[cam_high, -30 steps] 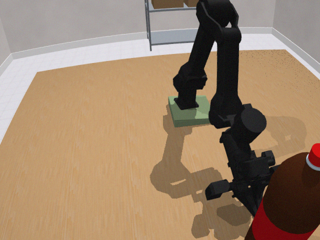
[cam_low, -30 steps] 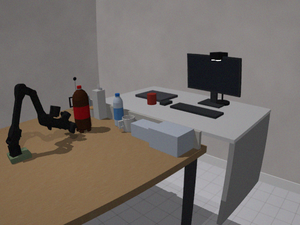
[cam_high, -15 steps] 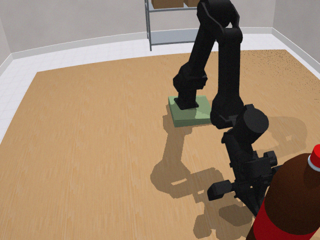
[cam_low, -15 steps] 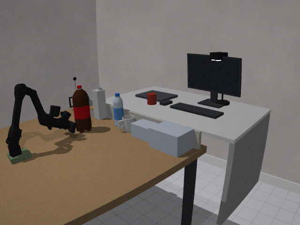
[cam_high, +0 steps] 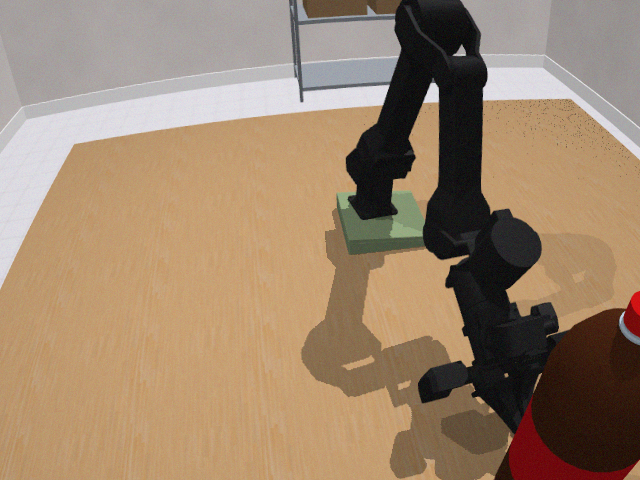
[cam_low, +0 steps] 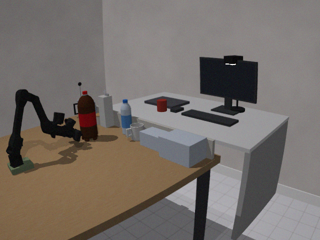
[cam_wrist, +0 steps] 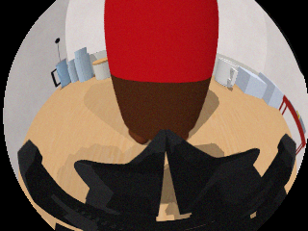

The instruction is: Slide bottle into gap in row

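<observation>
My gripper is now 90 mm below the cola bottle, 80 mm short of it and 10 mm to the left of it. From my hand the other things lie so: water bottle 280 mm ahead, 160 mm to the right, 50 mm above; then jar 370 mm ahead, 270 mm to the left, 10 mm above; then grey box 620 mm to the right, 150 mm ahead.
</observation>
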